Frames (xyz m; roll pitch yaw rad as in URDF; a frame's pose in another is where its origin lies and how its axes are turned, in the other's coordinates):
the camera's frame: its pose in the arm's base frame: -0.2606 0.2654 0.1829 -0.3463 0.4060 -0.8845
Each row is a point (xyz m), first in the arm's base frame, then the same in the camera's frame.
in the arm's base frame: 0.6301 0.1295 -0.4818
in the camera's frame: 0.8776 0.6847 -0.1210
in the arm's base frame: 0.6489 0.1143 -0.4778
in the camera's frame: 0.8978 0.6849 -0.1071
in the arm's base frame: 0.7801 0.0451 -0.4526
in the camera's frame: 1.0134 0.7129 -0.0150
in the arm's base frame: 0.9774 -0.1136 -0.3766
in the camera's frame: 1.2110 0.7050 0.1604
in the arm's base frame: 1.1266 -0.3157 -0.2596
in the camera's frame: 1.3953 0.6229 0.3504
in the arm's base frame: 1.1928 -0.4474 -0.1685
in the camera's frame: 1.4915 0.5449 0.4716
